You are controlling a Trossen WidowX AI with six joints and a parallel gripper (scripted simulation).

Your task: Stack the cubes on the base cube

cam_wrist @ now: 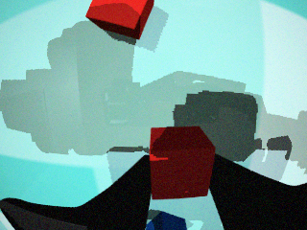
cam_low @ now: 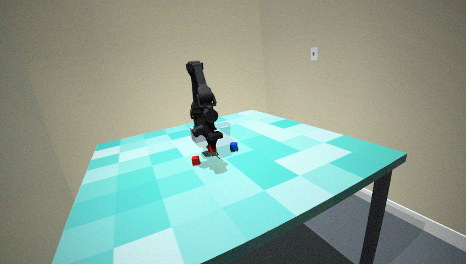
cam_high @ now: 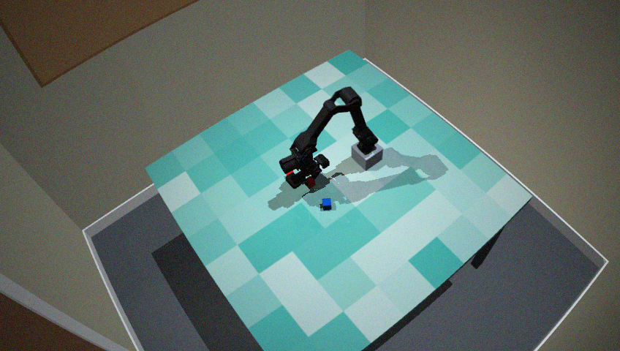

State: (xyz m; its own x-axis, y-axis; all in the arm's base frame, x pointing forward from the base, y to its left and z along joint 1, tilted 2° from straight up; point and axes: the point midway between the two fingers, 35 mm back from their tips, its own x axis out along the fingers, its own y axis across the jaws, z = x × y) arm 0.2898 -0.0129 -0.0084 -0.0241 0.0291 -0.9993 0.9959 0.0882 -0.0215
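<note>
Now: gripper tip 120 mm to the right of the blue cube, 20 mm above it and 10 mm past it.
</note>
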